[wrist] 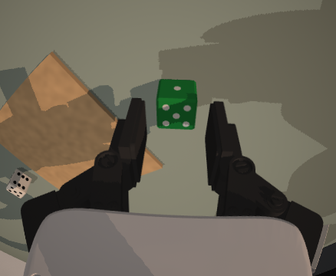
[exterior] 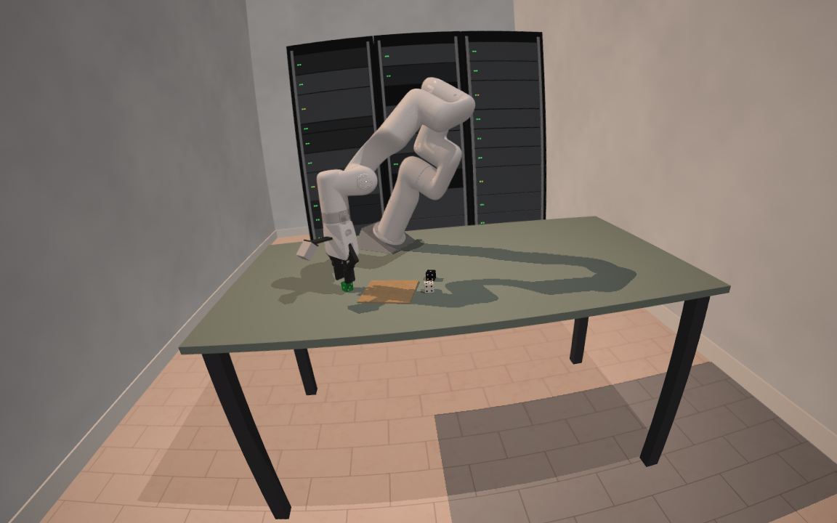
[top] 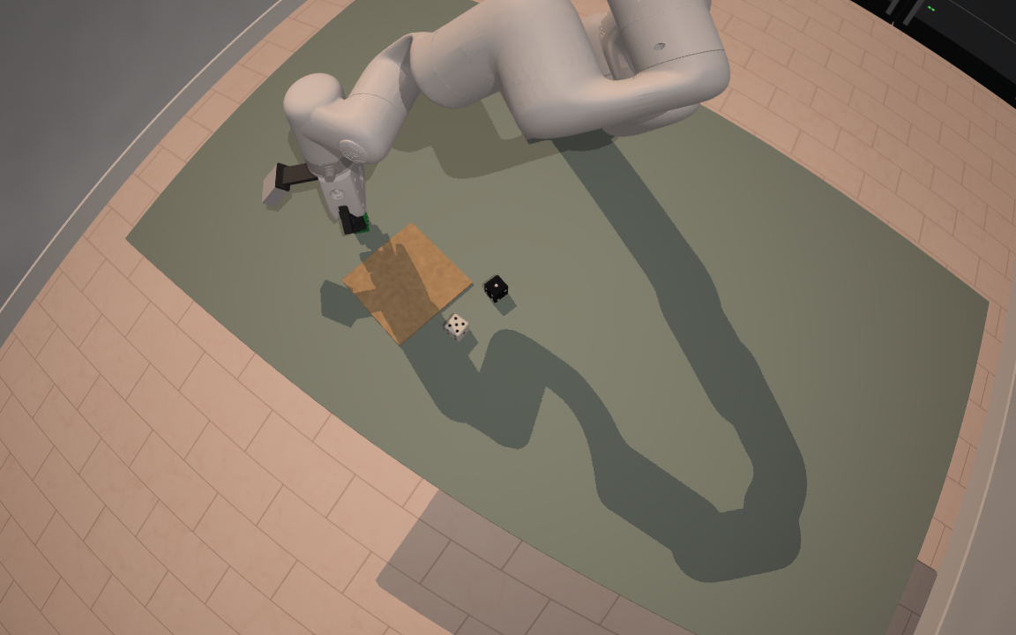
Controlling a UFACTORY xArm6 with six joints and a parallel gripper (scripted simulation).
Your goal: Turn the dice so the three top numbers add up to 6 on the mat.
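My gripper is now 40 mm above the green die. Round my hand: white die: 230 mm to the left, 40 mm below, 20 mm ahead; black die: 240 mm to the left, 60 mm behind, 40 mm below; brown mat: 120 mm to the left, 50 mm below, 20 mm ahead.
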